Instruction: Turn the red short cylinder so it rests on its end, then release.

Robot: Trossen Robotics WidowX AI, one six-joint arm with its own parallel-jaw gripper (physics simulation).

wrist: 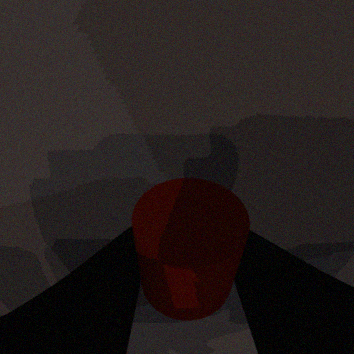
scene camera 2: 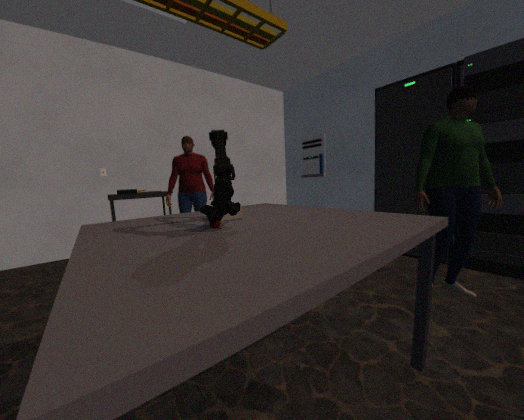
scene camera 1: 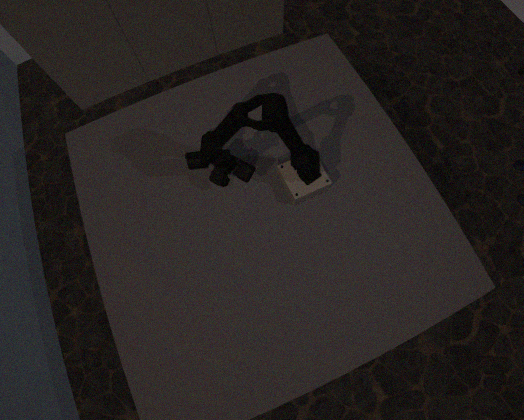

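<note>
The red short cylinder (scene camera 2: 216,224) (wrist: 200,215) is between the two black fingers in the wrist view, with both fingers against its sides. Its rounded outline points up the wrist view. Whether it lies on its side or is tilted is hard to tell in the dim light. In scene camera 2 it shows as a small red patch low at the fingers, at the table top; in scene camera 1 the arm hides it. My gripper (scene camera 1: 232,173) (scene camera 2: 214,220) (wrist: 185,236) is shut on the cylinder, low over the table.
The arm stands on a pale base plate (scene camera 1: 300,190) to the right of the gripper in scene camera 1. Shadows of the arm fall across the grey table (scene camera 1: 260,280) (scene camera 2: 280,260). Two people, in red (scene camera 2: 191,172) and green (scene camera 2: 454,155), stand beyond the table.
</note>
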